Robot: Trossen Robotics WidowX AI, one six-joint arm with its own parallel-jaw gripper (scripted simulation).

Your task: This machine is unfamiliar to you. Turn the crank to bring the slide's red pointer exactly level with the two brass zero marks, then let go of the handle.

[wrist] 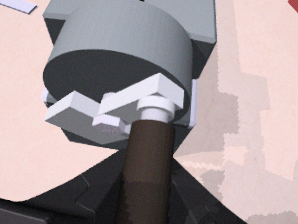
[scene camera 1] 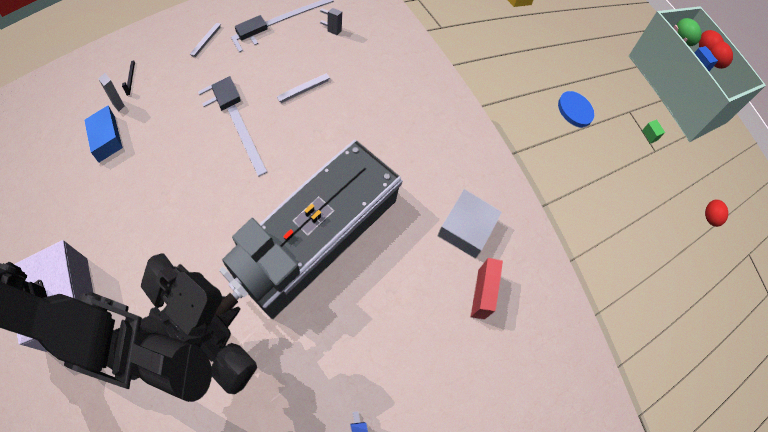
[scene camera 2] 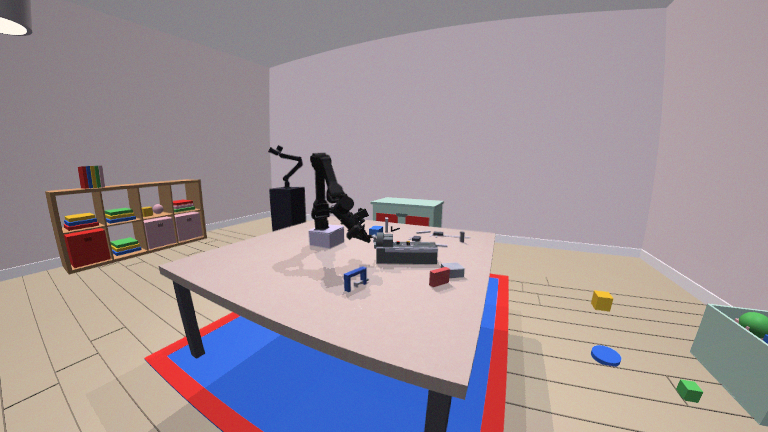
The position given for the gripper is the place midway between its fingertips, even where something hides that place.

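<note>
You can see the gripper at (scene camera 1: pixel 234 304), and the wrist view shows the gripper too (wrist: pixel 145 161). There's a dark grey machine (scene camera 1: pixel 335 206), and that machine also shows at (wrist: pixel 94 54) and (scene camera 2: pixel 387 252). Then there's a red block (scene camera 1: pixel 485 298), a blue block (scene camera 1: pixel 103 135) and a grey block (scene camera 1: pixel 468 226). The blue block is out of frame in the wrist view, and the grey block is out of frame in the wrist view as well.
</note>
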